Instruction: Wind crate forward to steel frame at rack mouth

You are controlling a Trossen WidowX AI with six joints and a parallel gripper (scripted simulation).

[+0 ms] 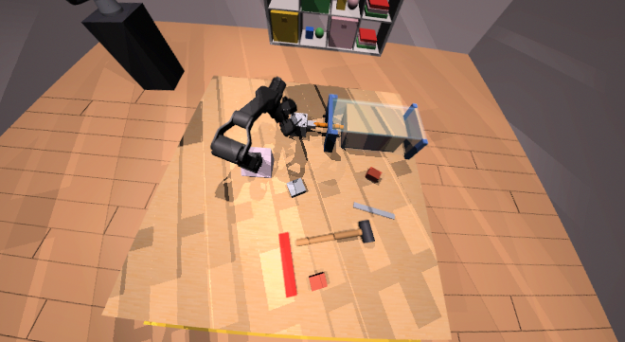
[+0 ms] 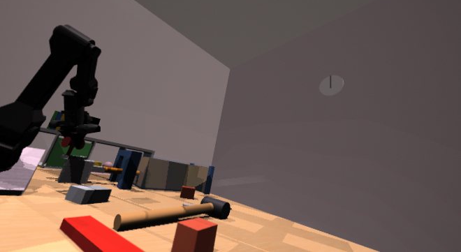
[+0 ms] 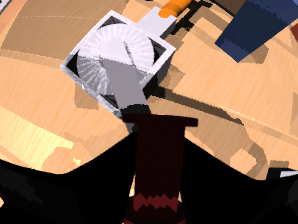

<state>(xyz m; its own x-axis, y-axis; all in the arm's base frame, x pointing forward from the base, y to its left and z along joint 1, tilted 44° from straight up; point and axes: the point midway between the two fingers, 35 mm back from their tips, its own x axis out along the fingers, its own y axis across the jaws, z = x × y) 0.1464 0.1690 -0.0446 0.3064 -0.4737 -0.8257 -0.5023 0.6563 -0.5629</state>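
Right now my gripper tip is 200 mm short of the blue steel frame, 70 mm to the right of it and 30 mm above it. The rest, counted from my gripper tip: red grip (10 mm to the right, 10 mm behind); winch (100 mm below, 70 mm to the left, 20 mm ahead); winch handle (30 mm below, 20 mm to the left, 10 mm ahead).
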